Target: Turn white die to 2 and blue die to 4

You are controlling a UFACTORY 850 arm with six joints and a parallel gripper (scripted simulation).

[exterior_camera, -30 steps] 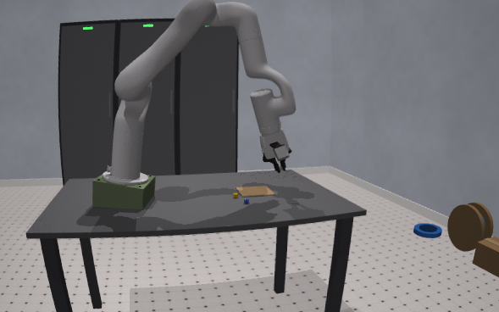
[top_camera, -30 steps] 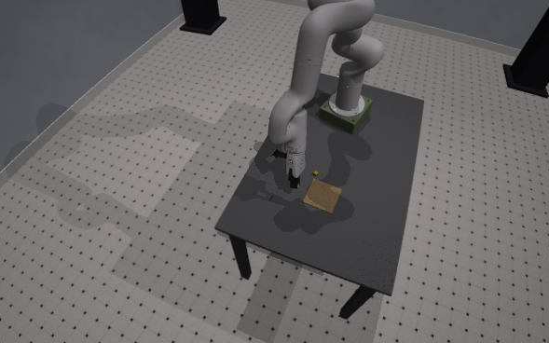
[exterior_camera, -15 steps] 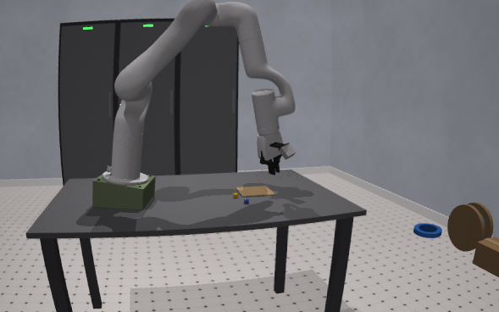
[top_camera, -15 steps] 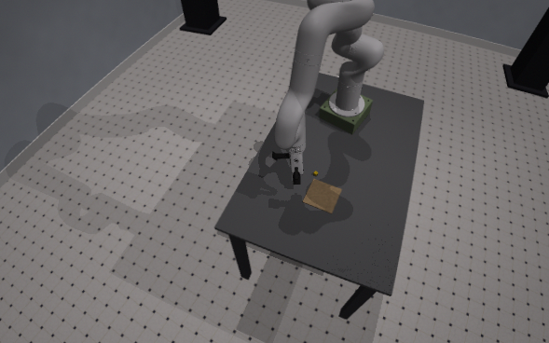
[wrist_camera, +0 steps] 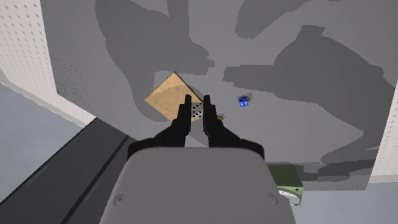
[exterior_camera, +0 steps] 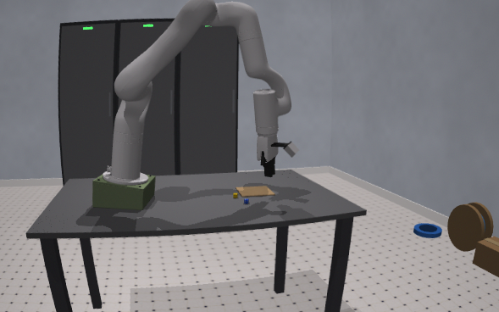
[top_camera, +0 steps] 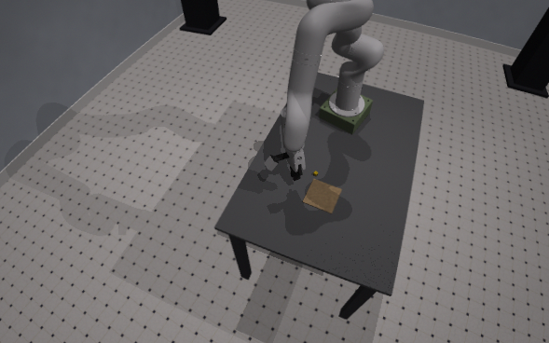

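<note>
Right now my hand is 10 cm past the blue die, 2 cm to the left of it and 11 cm above it. The rest, counted from my hand: yellow die (12 cm behind, 7 cm to the left, 11 cm below); then white die (1 cm to the left, 1 cm below); then tan mat (1 cm behind, 13 cm to the left, 12 cm below).
</note>
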